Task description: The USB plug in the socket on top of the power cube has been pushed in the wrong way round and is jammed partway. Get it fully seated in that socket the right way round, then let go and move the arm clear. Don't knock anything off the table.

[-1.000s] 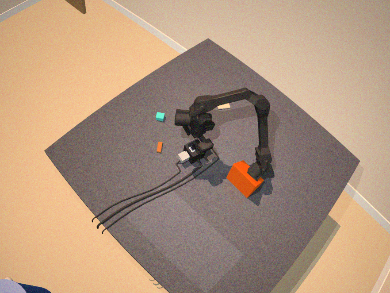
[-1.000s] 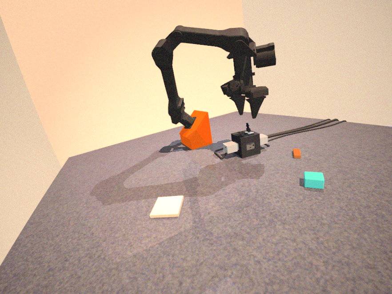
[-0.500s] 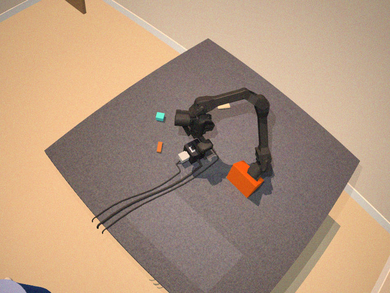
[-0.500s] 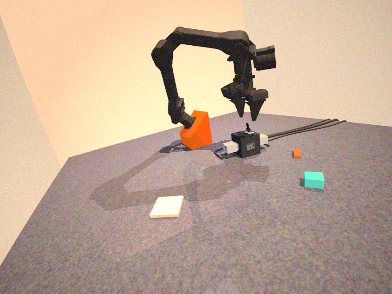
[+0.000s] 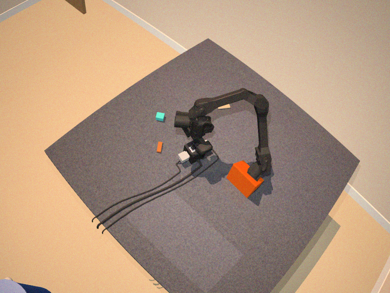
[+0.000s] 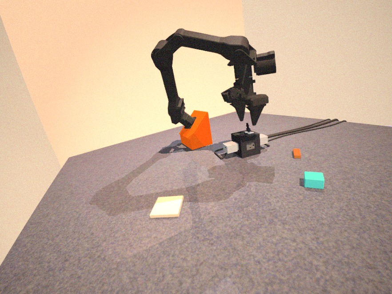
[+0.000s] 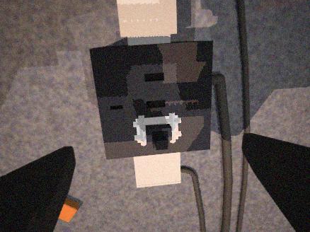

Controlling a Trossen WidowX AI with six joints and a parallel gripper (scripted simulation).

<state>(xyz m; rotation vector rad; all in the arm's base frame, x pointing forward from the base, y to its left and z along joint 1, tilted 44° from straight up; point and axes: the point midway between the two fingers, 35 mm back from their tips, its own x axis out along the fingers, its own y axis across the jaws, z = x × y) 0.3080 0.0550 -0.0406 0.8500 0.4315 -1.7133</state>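
The black USB plug is 2 cm below my gripper tip. Round my gripper tip: teal block 27 cm ahead, 6 cm to the right, 10 cm below; orange block 15 cm ahead, 7 cm to the left, 11 cm below; pale-rimmed socket 1 cm to the left, 4 cm below.
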